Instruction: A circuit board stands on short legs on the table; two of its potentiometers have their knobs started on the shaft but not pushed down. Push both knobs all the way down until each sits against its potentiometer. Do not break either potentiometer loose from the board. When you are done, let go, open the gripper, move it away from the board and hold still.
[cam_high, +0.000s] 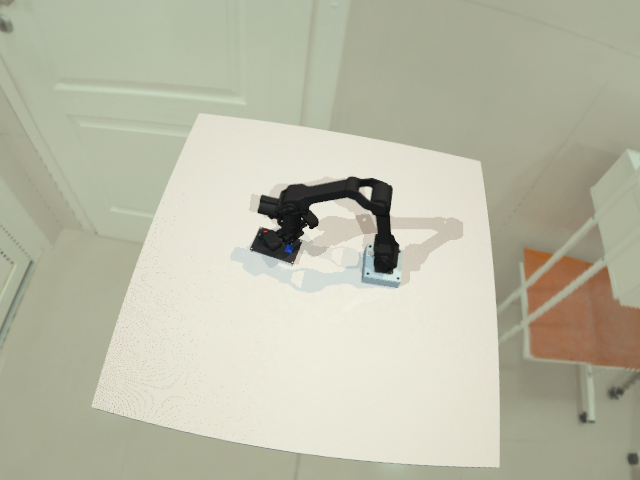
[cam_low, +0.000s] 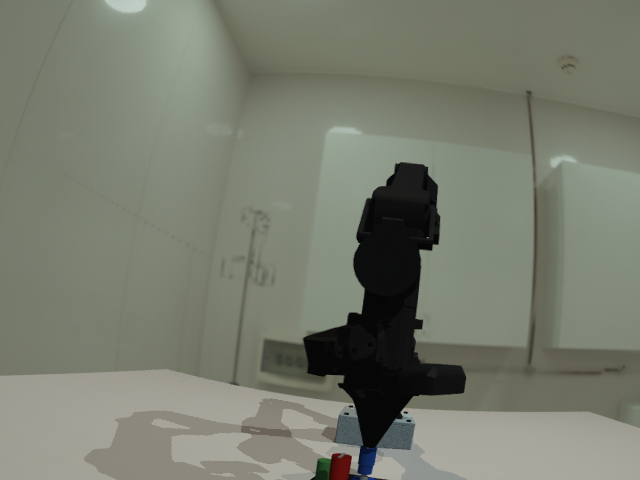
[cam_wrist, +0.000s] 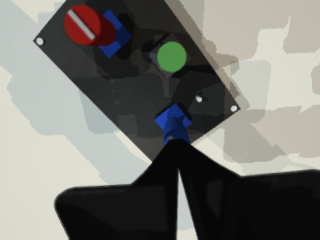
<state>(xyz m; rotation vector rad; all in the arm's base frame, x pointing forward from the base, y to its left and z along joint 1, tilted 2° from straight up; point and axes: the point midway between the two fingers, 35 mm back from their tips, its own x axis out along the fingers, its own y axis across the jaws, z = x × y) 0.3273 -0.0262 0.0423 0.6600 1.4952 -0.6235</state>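
Now: gripper tip 1 cm above the blue knob. Round my gripper tip: red knob: 8 cm ahead, 3 cm to the right.
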